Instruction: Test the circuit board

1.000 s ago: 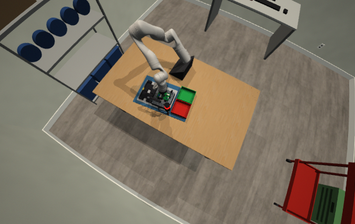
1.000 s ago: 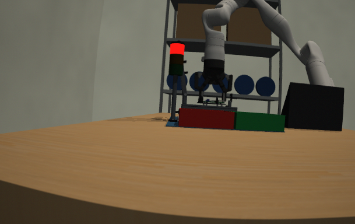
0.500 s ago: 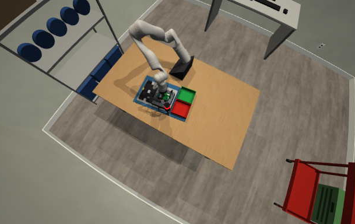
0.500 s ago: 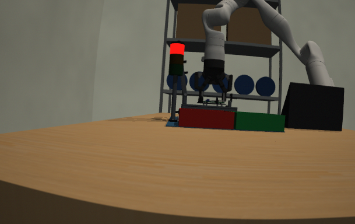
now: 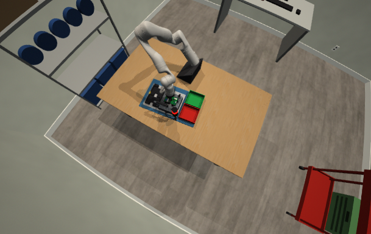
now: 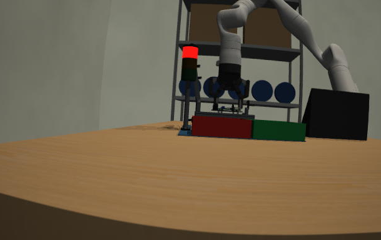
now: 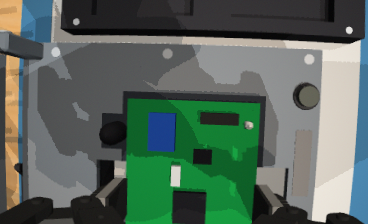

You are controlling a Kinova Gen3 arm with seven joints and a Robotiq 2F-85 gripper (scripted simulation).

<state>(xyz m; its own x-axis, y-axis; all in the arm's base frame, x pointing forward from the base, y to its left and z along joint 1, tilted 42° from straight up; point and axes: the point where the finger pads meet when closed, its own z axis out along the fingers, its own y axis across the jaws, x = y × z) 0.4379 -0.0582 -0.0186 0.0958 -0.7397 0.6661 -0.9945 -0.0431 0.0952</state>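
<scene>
My gripper is now 1 cm above the green circuit board. Round my hand: tester lid (12 cm ahead, 10 cm above, 1 cm to the left); then red bin (20 cm to the left, 7 cm below, 3 cm ahead); then green bin (19 cm to the left, 12 cm behind, 7 cm below).
</scene>
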